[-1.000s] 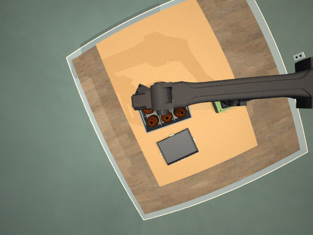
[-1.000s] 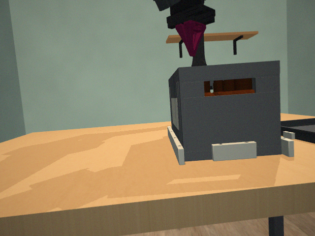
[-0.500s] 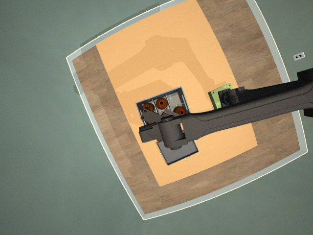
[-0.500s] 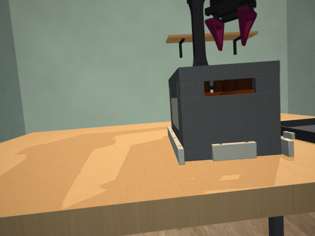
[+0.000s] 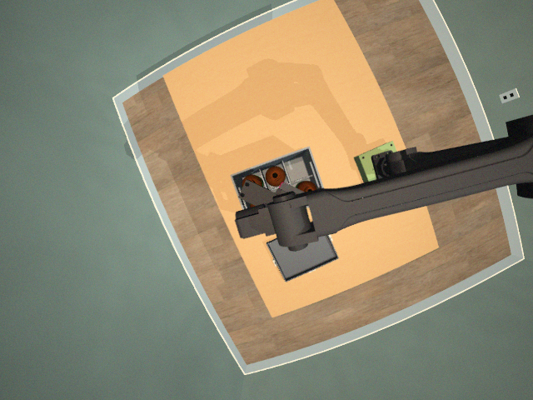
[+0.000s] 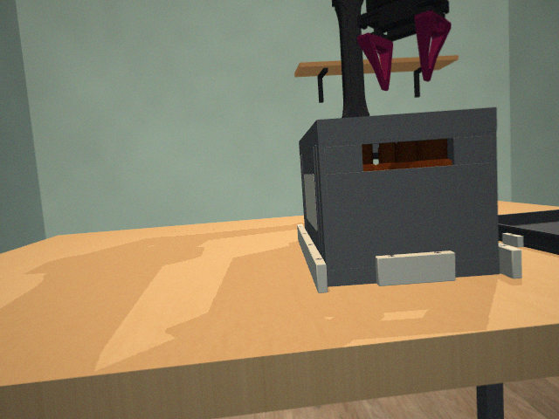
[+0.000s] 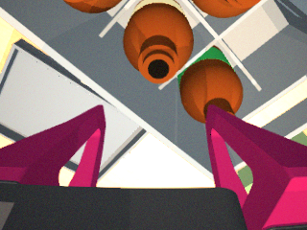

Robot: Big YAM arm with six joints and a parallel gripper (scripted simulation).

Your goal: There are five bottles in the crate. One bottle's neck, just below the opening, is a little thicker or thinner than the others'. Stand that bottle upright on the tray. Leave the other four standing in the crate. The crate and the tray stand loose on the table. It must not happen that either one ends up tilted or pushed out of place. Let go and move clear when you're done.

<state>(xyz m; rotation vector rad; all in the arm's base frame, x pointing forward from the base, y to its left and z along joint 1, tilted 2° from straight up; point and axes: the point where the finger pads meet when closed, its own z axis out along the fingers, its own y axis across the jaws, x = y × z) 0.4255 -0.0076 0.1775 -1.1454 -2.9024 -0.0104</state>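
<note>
The dark grey crate lies 150 mm below my hand and 50 mm to the right of it. From my hand the other things lie so: grey tray: 240 mm to the left, 230 mm below, 20 mm behind.
</note>
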